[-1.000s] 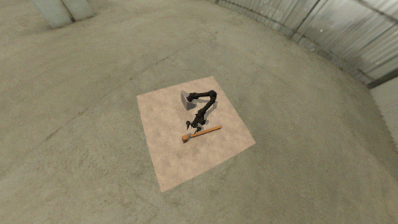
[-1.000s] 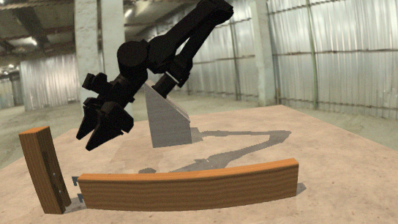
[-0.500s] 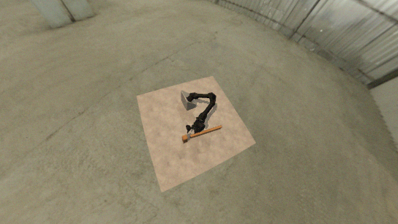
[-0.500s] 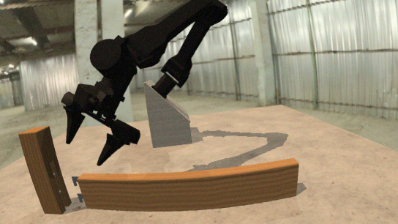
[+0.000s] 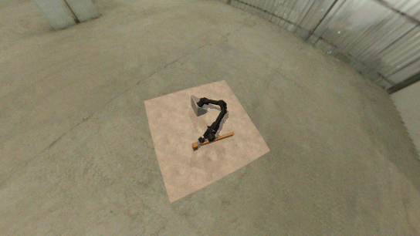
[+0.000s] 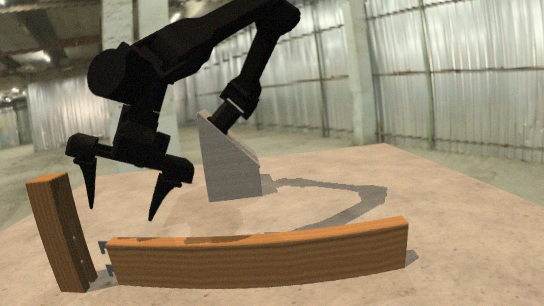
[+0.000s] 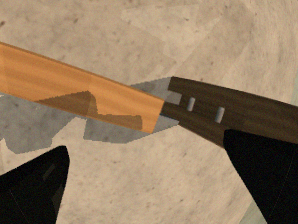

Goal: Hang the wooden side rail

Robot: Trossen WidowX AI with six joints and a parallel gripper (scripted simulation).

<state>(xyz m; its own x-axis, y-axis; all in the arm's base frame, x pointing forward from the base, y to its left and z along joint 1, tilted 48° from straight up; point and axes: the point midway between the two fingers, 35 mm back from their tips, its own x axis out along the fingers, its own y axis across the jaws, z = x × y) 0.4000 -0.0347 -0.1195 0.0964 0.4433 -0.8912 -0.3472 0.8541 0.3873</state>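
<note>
My gripper tip is now 2 cm short of the wooden headboard post, 10 cm to the left of it and 2 cm above it.
</note>
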